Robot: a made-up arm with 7 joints. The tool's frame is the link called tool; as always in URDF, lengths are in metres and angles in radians. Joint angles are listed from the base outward. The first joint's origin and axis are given. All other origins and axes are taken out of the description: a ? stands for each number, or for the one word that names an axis. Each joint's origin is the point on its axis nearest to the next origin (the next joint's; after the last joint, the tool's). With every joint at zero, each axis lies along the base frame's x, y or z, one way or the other. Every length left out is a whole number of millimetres.
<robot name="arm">
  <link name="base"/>
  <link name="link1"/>
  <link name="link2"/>
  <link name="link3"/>
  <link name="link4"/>
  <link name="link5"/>
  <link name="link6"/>
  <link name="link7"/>
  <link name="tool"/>
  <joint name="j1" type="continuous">
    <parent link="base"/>
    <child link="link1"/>
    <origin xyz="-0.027 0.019 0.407"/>
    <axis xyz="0 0 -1"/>
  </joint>
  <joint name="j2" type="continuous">
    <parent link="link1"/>
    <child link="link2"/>
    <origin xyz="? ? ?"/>
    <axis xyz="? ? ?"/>
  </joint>
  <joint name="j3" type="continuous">
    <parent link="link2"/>
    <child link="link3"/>
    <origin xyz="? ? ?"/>
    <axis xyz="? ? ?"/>
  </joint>
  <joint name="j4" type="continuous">
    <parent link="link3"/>
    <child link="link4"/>
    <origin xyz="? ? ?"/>
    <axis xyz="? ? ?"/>
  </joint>
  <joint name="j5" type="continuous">
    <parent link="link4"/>
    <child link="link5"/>
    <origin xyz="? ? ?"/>
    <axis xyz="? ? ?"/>
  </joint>
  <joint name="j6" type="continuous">
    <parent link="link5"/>
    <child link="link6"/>
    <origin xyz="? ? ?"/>
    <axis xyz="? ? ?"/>
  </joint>
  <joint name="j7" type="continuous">
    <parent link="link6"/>
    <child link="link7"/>
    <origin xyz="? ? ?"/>
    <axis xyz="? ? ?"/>
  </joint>
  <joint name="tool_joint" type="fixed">
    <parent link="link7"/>
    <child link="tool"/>
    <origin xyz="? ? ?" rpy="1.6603 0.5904 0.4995"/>
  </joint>
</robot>
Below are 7 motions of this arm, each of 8 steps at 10 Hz.
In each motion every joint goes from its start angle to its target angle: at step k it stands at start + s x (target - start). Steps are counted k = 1, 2, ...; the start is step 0. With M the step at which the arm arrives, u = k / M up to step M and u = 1 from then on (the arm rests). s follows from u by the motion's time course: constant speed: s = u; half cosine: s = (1 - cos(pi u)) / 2; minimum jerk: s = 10 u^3 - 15 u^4 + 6 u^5.
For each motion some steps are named. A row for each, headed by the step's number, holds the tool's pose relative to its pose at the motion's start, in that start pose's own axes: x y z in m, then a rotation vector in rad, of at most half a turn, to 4 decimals.
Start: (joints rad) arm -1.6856 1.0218 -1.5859 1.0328 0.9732 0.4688 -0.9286
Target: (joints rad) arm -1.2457 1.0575 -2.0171 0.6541 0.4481 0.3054 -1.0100
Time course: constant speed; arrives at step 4
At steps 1, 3, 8:
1: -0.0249 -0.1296 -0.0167 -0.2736 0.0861 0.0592
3: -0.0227 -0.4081 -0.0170 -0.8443 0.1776 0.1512
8: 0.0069 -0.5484 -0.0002 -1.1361 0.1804 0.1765

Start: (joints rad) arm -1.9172 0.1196 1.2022 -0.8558 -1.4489 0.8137 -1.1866
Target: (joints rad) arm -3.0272 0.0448 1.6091 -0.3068 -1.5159 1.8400 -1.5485
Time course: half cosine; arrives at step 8
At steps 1, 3, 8:
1: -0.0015 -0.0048 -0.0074 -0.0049 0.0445 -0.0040
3: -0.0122 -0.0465 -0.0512 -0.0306 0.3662 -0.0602
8: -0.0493 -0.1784 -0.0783 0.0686 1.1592 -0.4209

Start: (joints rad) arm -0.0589 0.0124 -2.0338 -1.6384 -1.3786 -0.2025 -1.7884
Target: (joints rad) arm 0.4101 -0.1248 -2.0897 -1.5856 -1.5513 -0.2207 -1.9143
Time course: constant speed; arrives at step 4
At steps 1, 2, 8:
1: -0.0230 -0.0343 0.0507 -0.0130 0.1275 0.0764
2: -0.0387 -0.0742 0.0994 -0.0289 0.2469 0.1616
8: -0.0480 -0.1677 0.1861 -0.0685 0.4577 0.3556

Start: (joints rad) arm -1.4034 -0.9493 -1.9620 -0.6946 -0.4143 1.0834 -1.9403
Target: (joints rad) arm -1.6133 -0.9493 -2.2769 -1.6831 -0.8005 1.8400 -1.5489
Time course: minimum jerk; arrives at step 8
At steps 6, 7, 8:
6: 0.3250 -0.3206 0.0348 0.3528 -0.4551 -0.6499
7: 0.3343 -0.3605 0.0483 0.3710 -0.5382 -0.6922
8: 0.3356 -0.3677 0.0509 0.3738 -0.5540 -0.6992

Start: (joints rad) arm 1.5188 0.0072 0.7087 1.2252 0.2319 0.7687 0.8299
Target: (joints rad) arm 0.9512 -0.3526 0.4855 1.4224 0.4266 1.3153 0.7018
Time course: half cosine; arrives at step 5
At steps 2, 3, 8:
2: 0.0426 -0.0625 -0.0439 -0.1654 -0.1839 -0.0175
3: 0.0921 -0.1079 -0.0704 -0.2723 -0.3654 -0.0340
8: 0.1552 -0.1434 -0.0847 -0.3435 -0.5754 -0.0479

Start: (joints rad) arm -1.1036 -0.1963 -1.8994 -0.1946 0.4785 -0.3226 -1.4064
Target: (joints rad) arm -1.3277 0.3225 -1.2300 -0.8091 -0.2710 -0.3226 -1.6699
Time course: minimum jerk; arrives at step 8
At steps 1, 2, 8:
1: -0.0076 -0.0045 -0.0061 -0.0124 -0.0029 0.0086
2: -0.0464 -0.0299 -0.0391 -0.0804 -0.0194 0.0507
8: -0.2154 -0.3138 -0.2848 -0.6532 -0.1392 0.0568

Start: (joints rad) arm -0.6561 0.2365 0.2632 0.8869 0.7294 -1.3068 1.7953
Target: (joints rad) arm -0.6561 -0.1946 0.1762 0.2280 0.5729 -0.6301 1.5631
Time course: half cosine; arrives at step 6
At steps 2, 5, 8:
2: 0.0265 0.1257 0.1004 0.1053 -0.0402 -0.1103
5: 0.1069 0.3408 0.5108 0.4005 0.0160 -0.4452
8: 0.1144 0.3484 0.5582 0.4300 0.0351 -0.4760

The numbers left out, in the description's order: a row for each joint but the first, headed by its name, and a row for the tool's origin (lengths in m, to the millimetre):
j2: xyz 0.027 0.006 0, axis 0 1 0
j3: xyz 0.015 0 0.615, axis 0 0 -1
j4: xyz 0.009 -0.018 0, axis 0 1 0
j5: xyz -0.011 0 0.412, axis 0 0 -1
j6: xyz 0.019 0.022 0, axis 0 1 0
j7: xyz -0.027 0 0.035, axis 0 0 -1
tool: xyz -0.021 -0.011 0

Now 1 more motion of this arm.
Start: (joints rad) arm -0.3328 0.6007 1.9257 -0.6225 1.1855 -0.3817 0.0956
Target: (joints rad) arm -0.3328 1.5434 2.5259 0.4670 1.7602 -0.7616 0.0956
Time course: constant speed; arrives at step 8
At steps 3, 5, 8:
3: -0.2212 -0.0874 -0.2582 -0.4131 -0.3866 0.2698
5: -0.3353 -0.2017 -0.3691 -0.6197 -0.6924 0.4718
8: -0.4496 -0.3888 -0.4324 -0.8130 -1.2030 0.7296

